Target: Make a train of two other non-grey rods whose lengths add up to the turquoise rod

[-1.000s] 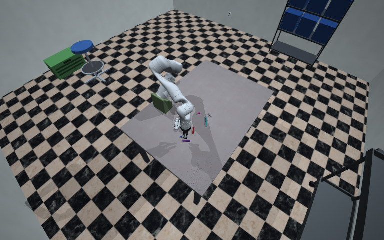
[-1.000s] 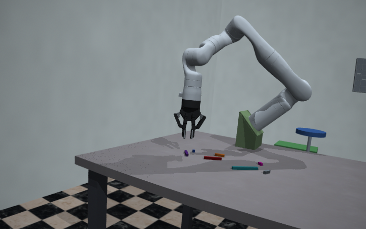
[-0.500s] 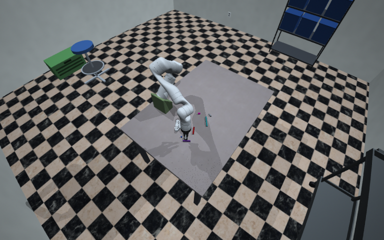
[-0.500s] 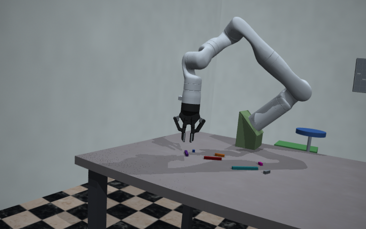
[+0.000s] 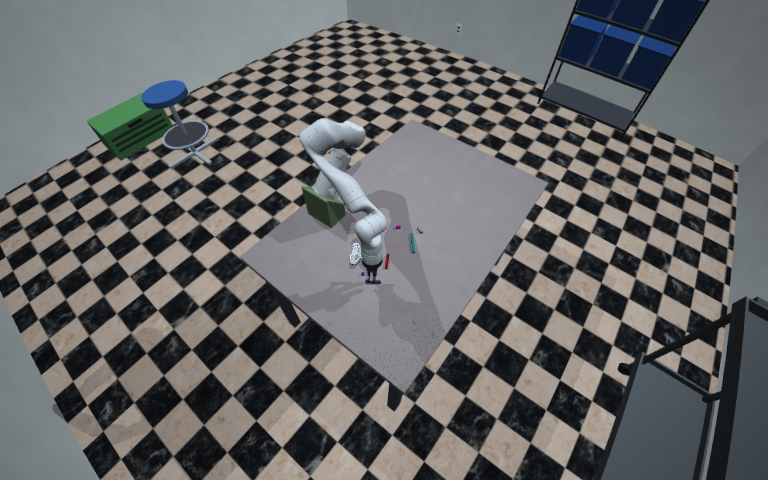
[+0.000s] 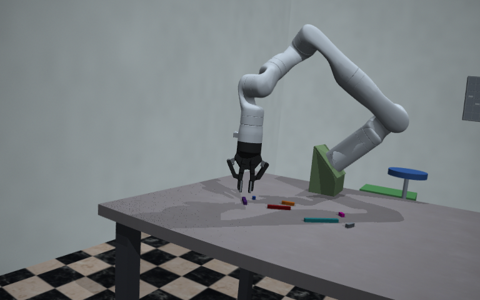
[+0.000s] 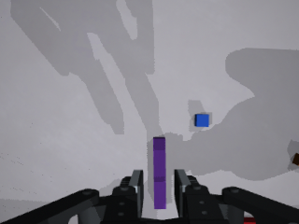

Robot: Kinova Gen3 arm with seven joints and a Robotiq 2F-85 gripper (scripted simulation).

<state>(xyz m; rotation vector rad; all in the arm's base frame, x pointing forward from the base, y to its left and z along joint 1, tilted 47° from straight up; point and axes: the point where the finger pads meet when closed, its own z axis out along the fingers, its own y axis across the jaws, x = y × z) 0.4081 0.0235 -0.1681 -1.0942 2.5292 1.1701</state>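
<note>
The purple rod lies 50 mm below my hand. The rest, counted from my hand: small blue rod 60 mm behind, 50 mm below; then red rod 110 mm to the left, 50 mm below, 30 mm behind; then orange rod 100 mm to the left, 100 mm behind, 50 mm below.
</note>
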